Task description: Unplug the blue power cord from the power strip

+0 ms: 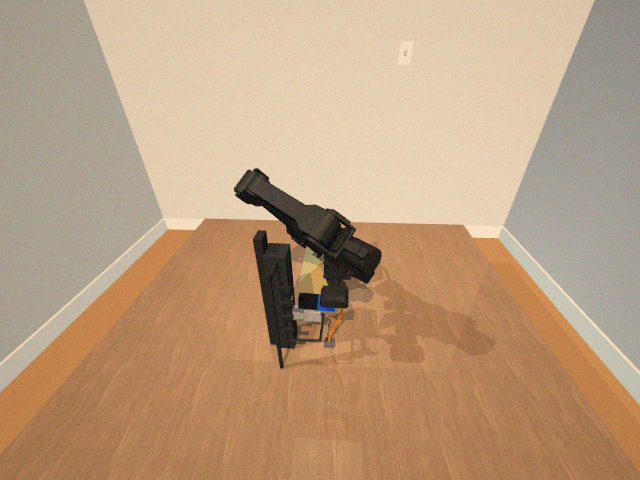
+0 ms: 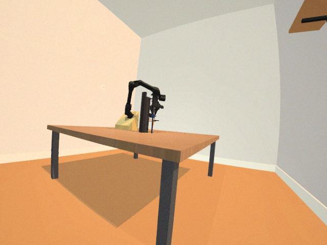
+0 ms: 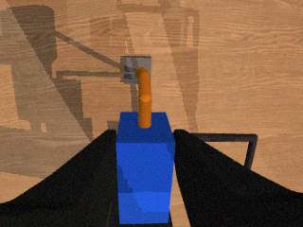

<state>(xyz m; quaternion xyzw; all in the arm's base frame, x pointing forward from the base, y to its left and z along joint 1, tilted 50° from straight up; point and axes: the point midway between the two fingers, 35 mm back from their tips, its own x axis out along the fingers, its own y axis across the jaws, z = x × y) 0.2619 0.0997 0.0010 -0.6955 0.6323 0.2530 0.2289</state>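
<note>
Right now the blue plug is 40 mm to the right of my gripper tip and 10 mm ahead of it. The rest, counted from my gripper tip: black power strip 150 mm to the right, 10 mm below, 10 mm ahead.
</note>
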